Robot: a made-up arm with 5 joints.
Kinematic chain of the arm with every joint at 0, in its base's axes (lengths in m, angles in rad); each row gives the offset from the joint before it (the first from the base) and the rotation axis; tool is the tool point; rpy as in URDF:
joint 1: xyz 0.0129 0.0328 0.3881 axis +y
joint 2: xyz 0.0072 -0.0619 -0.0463 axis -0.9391 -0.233 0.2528
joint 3: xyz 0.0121 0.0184 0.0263 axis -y
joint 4: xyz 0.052 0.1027 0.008 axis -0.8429 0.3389 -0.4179
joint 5: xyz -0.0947 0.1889 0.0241 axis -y
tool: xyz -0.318 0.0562 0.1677 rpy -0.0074 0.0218 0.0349
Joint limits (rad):
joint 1: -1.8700..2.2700
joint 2: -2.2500..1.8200
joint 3: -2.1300..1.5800
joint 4: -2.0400..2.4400
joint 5: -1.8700..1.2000
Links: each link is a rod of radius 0.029 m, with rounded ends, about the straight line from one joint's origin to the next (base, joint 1, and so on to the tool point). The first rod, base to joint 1, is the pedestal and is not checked.
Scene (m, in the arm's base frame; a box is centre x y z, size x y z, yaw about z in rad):
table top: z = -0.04
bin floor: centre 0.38 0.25 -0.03 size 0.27 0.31 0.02 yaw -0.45
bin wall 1: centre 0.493 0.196 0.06 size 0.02 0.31 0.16 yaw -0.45
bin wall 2: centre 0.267 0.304 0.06 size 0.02 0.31 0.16 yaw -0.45
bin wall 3: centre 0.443 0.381 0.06 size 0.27 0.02 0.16 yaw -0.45
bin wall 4: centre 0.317 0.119 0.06 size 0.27 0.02 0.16 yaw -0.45
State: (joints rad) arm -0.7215 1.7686 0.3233 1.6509 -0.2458
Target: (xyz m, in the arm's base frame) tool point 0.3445 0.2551 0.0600
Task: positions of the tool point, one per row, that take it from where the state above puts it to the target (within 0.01 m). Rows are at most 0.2 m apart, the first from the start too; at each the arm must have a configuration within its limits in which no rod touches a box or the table.
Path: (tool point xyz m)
1: 0.6086 -0.1217 0.1568
2: 0.6328 -0.0379 0.2867
3: 0.6115 0.0375 0.4351
4: 0.5412 0.0955 0.5763
5: 0.4339 0.1314 0.6876
6: 0.3113 0.1465 0.7562
7: 0.4155 0.1593 0.6470
8: 0.4797 0.1765 0.5050
9: 0.4918 0.1982 0.3455
10: 0.4456 0.2244 0.1893
11: 0.3445 0.2551 0.0600

